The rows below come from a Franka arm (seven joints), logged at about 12 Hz.
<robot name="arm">
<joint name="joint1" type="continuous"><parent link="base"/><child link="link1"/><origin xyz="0 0 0.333"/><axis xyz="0 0 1"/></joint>
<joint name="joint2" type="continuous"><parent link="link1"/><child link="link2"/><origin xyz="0 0 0"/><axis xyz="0 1 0"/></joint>
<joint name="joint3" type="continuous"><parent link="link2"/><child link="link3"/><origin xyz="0 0 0.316"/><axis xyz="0 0 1"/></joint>
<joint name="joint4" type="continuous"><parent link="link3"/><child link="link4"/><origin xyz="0.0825 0 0"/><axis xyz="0 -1 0"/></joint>
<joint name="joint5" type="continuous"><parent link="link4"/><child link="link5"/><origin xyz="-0.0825 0 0.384"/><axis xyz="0 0 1"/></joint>
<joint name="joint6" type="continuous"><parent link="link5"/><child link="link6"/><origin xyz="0 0 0"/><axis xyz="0 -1 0"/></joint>
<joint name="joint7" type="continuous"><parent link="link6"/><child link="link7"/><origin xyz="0.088 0 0"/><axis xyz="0 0 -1"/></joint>
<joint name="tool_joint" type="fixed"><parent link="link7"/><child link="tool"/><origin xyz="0 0 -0.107" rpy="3.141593 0 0"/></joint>
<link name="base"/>
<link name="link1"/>
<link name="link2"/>
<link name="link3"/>
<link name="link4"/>
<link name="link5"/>
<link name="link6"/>
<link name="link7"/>
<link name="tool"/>
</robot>
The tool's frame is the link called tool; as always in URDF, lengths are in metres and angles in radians. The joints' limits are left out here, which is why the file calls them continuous.
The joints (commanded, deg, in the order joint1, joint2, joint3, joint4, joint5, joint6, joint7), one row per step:
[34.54 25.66 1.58 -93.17 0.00 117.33 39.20]
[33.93 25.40 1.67 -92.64 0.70 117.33 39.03]
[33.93 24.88 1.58 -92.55 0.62 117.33 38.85]
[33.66 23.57 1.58 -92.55 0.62 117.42 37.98]
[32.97 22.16 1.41 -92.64 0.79 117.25 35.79]
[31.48 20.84 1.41 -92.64 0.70 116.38 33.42]
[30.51 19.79 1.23 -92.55 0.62 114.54 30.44]
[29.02 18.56 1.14 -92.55 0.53 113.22 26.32]
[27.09 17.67 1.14 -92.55 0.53 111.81 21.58]
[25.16 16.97 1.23 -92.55 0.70 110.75 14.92]
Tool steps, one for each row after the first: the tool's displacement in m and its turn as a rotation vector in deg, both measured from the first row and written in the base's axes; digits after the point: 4 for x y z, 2 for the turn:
[0.0048 -0.0035 0.0074 0.99 -0.26 -0.70]
[0.0054 -0.0043 0.0142 1.25 -0.83 -0.56]
[0.0064 -0.0074 0.0297 2.04 -2.00 0.05]
[0.0101 -0.0166 0.0453 2.73 -2.97 1.32]
[0.0169 -0.0330 0.0593 2.84 -3.49 2.27]
[0.0199 -0.0466 0.0692 2.32 -3.03 4.18]
[0.0253 -0.0645 0.0813 2.13 -3.10 6.78]
[0.0323 -0.0858 0.0892 1.86 -2.71 9.61]
[0.0388 -0.1059 0.0955 1.89 -2.40 14.38]

